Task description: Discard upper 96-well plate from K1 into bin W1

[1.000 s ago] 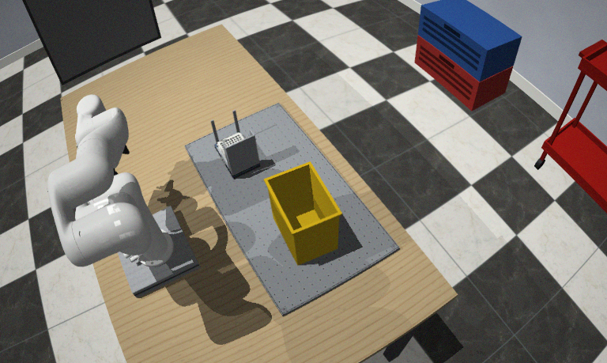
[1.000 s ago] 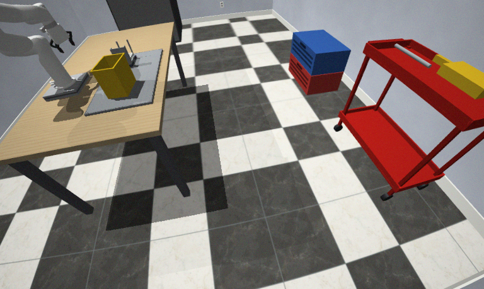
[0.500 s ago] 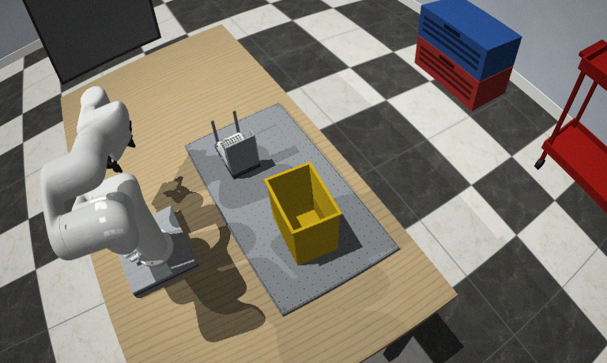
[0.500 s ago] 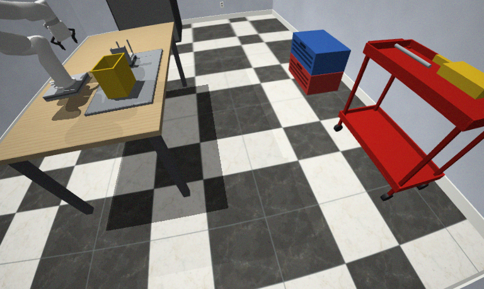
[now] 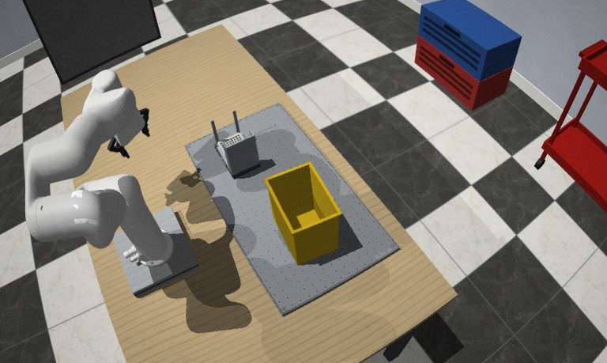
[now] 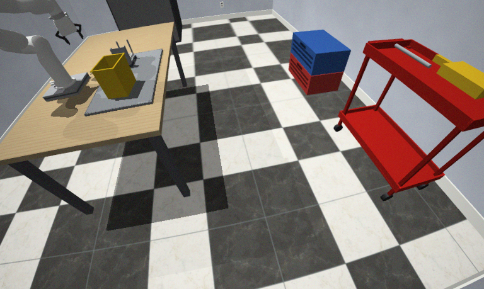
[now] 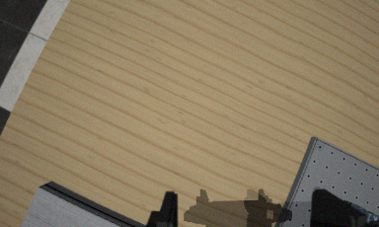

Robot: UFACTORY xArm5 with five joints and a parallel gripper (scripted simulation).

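Right now my hand is 280 mm short of the white 96-well plate, 80 mm to the left of it and 170 mm above it. Round my hand: yellow plastics bin 280 mm ahead, 440 mm to the right, 120 mm below.
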